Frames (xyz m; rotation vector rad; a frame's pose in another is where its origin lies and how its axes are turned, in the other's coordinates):
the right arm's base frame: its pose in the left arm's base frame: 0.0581 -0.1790 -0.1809 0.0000 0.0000 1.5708
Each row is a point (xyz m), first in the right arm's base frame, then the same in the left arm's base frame.
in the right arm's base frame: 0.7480 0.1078 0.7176
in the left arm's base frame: -0.0497 0.5690 0.5367
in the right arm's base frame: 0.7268 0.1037 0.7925
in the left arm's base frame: -0.0456 0.5478 0.6116
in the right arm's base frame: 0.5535 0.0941 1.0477
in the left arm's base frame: -0.0360 0.3745 0.8668
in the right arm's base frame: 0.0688 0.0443 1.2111
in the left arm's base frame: 0.0138 -0.1102 1.0302
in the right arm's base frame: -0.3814 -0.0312 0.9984
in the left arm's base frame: 0.0893 -0.5604 0.8175
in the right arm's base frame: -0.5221 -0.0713 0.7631
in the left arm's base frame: 0.1294 -0.7011 0.5822
